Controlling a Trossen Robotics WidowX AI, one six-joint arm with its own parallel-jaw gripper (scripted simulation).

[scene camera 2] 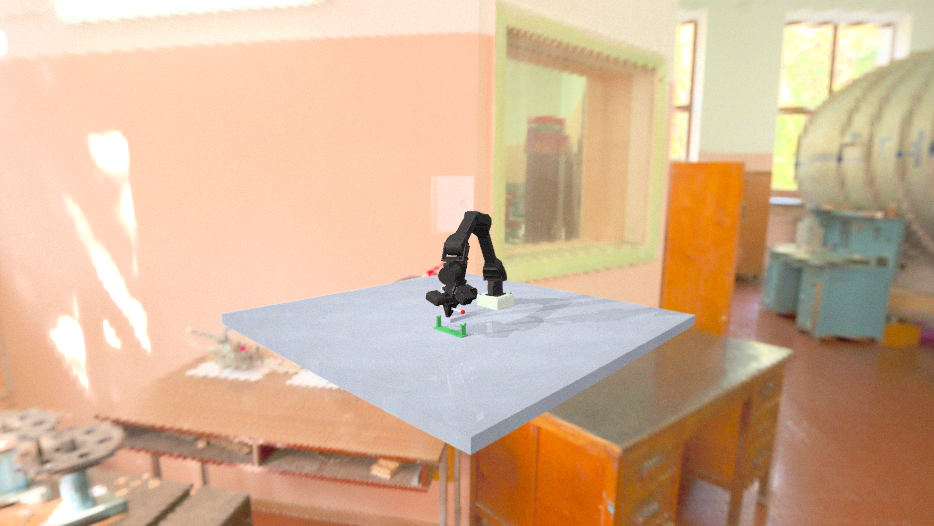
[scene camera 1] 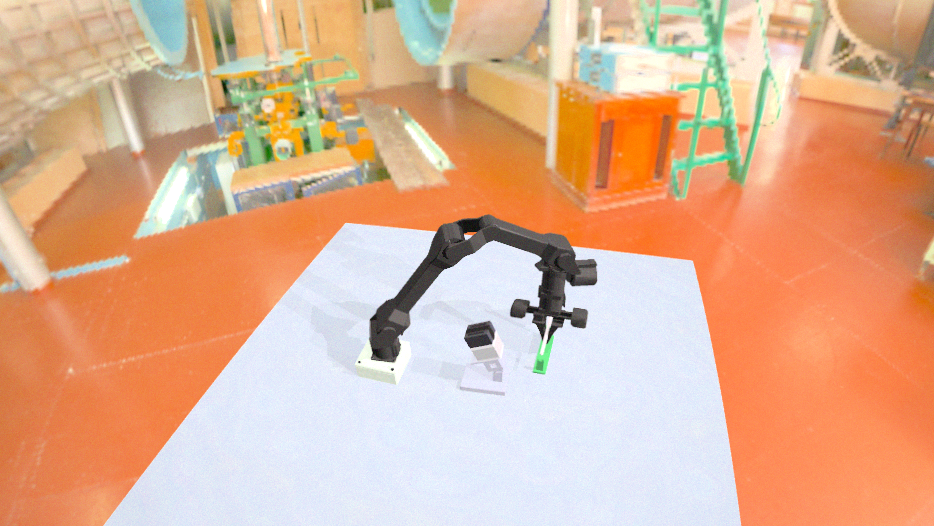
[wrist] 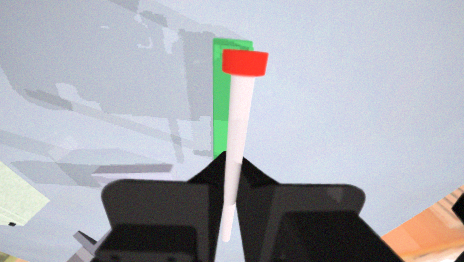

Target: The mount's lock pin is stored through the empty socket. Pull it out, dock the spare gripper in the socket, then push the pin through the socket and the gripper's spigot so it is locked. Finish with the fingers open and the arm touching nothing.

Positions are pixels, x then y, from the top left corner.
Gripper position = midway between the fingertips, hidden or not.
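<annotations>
With my gripper (scene camera 1: 545,343) I am carrying a lock pin (wrist: 243,65).
</annotations>
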